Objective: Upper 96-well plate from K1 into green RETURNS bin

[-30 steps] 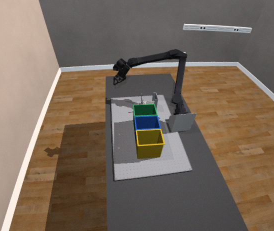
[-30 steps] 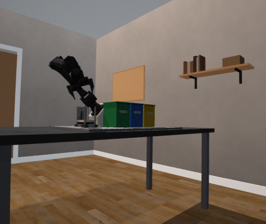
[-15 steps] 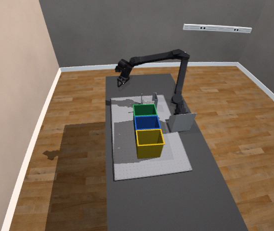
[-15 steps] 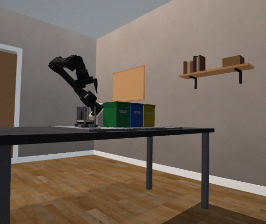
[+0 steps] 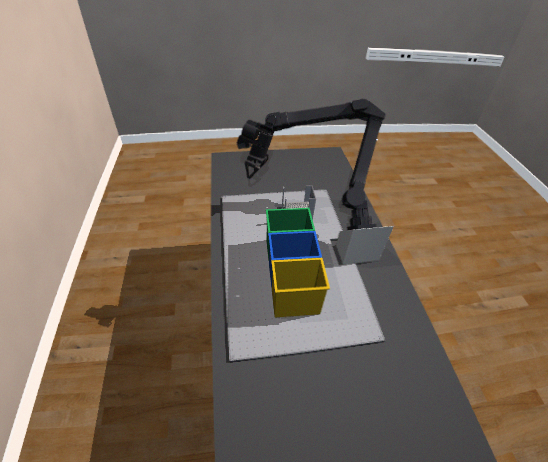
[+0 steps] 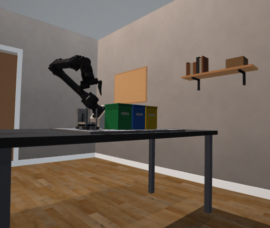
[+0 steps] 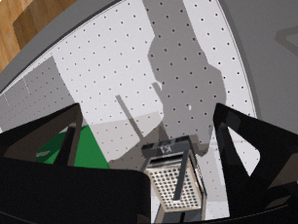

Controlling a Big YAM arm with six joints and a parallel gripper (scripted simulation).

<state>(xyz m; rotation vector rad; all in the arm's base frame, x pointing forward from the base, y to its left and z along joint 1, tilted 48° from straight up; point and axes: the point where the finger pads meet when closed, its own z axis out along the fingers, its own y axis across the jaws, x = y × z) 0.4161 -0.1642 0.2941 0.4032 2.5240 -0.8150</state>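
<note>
My gripper is now 20 cm past the white 96-well plate, 8 cm to the right of it and 16 cm above it. From my hand the other things lie so: dark plate: 20 cm behind, 8 cm to the left, 18 cm below; then blue bin: 11 cm behind, 42 cm to the left, 12 cm below; then green bin: 12 cm behind, 29 cm to the left, 12 cm below.
</note>
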